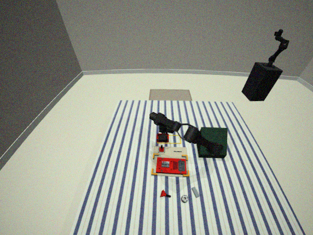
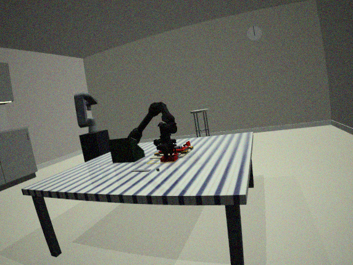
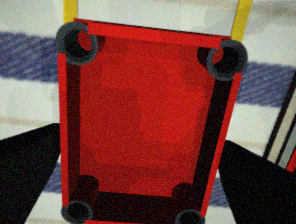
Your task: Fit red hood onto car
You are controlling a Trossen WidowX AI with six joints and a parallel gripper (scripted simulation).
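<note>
The red hood lies 10 mm below my gripper tip. From my gripper tip the other things lie so: grey bar: 120 mm behind, 170 mm to the right, 20 mm below; then grey engine block: 240 mm to the left.
</note>
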